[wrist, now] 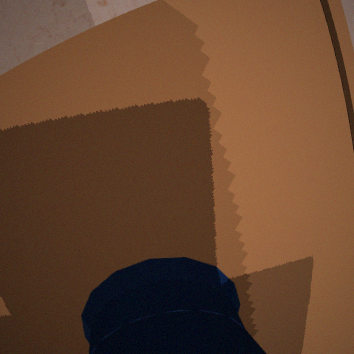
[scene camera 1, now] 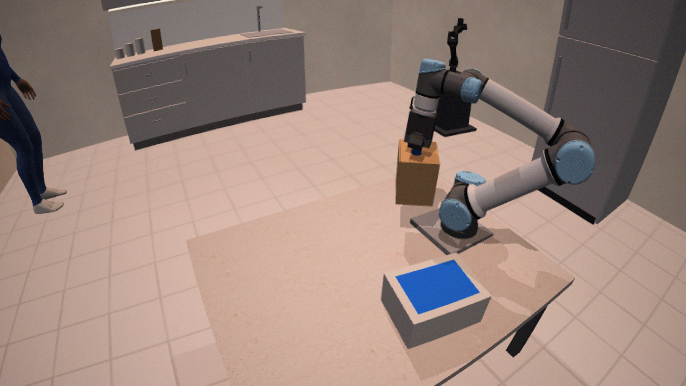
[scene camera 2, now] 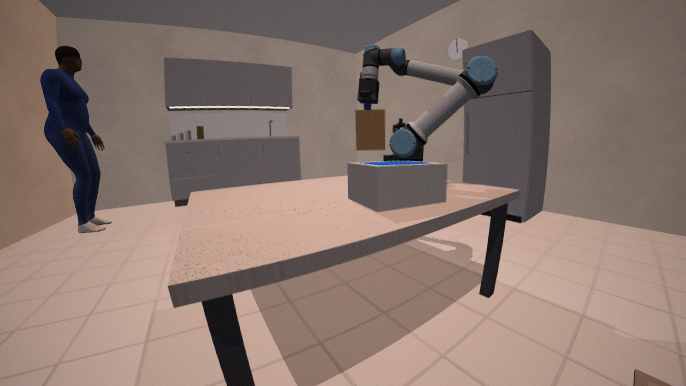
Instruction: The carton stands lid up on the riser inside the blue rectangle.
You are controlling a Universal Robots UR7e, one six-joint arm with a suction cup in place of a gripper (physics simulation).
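Places are measured from the arm's base along level axes (x back, y down, z right), in metres.
Where they show: end effector, tool point: (wrist: 163, 277) (scene camera 1: 415, 155) (scene camera 2: 366, 112).
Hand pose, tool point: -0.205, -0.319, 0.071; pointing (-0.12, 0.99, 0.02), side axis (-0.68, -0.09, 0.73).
Note:
Each offset is from my tool point to the top centre of the thing, as dx, dy, dz. Level surfaces: height alone.
The brown carton @(+0.023, -0.021, +0.013) (scene camera 1: 417, 181) (scene camera 2: 370, 131) (wrist: 285, 150) hangs upright in the air beside the arm's base, its sides about vertical. My suction cup (scene camera 1: 416, 151) (scene camera 2: 367, 106) (wrist: 165, 305) is on its top face and holds it. In the wrist view a dark line runs near one edge of that face. I cannot tell which face is the lid. The grey riser @(-0.131, +0.215, -0.344) (scene camera 1: 450, 321) (scene camera 2: 411, 186) stands on the table, apart from the carton. The blue rectangle @(-0.131, +0.215, -0.344) (scene camera 1: 437, 286) (scene camera 2: 395, 163) lies on the riser's top, with nothing on it. The carton's underside is hidden.
The table @(dy +0.335) (scene camera 1: 280, 280) (scene camera 2: 260, 215) carries the riser and the arm's base plate (scene camera 1: 430, 226). A person in blue (scene camera 1: 25, 135) (scene camera 2: 67, 110) stands at the left, away from the table. A black pedestal (scene camera 1: 452, 116), a fridge (scene camera 1: 595, 110) (scene camera 2: 505, 125) and a kitchen counter (scene camera 1: 215, 90) (scene camera 2: 235, 160) stand behind.

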